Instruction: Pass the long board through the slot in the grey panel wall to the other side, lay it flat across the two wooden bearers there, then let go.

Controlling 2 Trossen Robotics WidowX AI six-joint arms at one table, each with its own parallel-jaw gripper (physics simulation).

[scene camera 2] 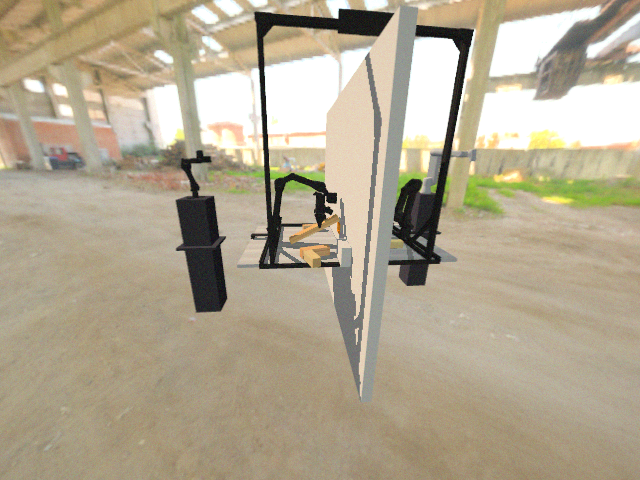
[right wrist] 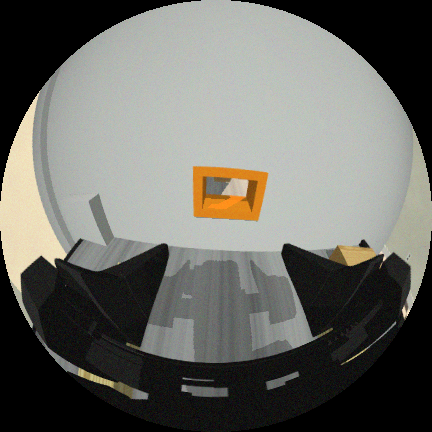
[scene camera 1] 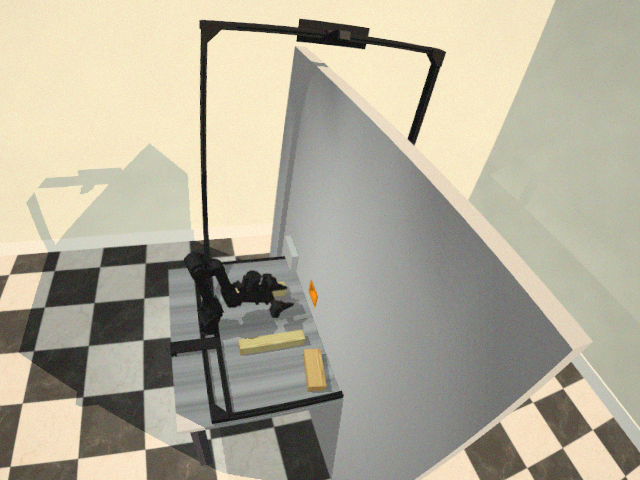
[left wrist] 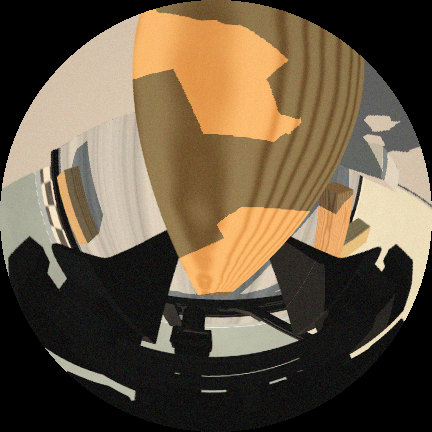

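Pixels of known places: left gripper, fingertip midpoint: (scene camera 2: 319, 226) (left wrist: 224, 232); right gripper, fingertip midpoint: (right wrist: 227, 250) (scene camera 1: 290, 296); left arm's base, link origin: (left wrist: 194, 310); right arm's base, link origin: (scene camera 2: 404, 236) (scene camera 1: 208, 328).
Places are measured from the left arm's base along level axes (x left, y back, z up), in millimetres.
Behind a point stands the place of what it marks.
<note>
My left gripper (scene camera 2: 319, 226) @[y -303, x -47, z 90 mm] (left wrist: 224, 232) @[y -303, x -47, z 90 mm] is shut on the long board (scene camera 2: 305, 233) @[y -214, x -75, z 55 mm] (left wrist: 215, 165). The board is above the table and tilted, its wall-side end higher, close to the grey panel wall (scene camera 2: 351, 155) @[y -433, x -297, z 522 mm] (scene camera 1: 387, 232) @[y -483, x 276, z 681 mm] (right wrist: 225, 100) @[y -483, x -56, z 202 mm]. The orange-framed slot (scene camera 1: 313, 295) @[y -475, x -53, z 59 mm] (scene camera 2: 339, 227) @[y -431, x -79, z 93 mm] (right wrist: 198, 200) @[y -485, x -83, z 72 mm] is beside that end, slightly lower in scene camera 2. Beyond the wall, my right gripper (scene camera 1: 288, 295) @[y -579, x -49, z 80 mm] (right wrist: 227, 250) @[y -579, x -49, z 80 mm] is open and empty, facing the slot. One pale bearer (scene camera 1: 271, 342) @[y -691, x 120, z 24 mm] lies there; another (scene camera 1: 279, 290) @[y -598, x -136, z 18 mm] is partly hidden behind the right gripper.
A tan block (scene camera 1: 314, 369) @[y -561, x 263, z 19 mm] (right wrist: 352, 255) @[y -547, x 209, z 19 mm] lies near the wall on the right arm's side. Several wooden blocks lie on the left arm's side, one (scene camera 2: 311, 257) @[y -230, x -404, z 29 mm] near the table's front edge. A grey bracket (scene camera 1: 292, 254) @[y -508, x -287, z 79 mm] (right wrist: 102, 220) @[y -494, x -270, z 30 mm] stands against the wall. A black frame (scene camera 1: 204, 129) @[y -884, x -342, z 665 mm] (scene camera 2: 263, 103) @[y -29, x -374, z 719 mm] surrounds the table.
</note>
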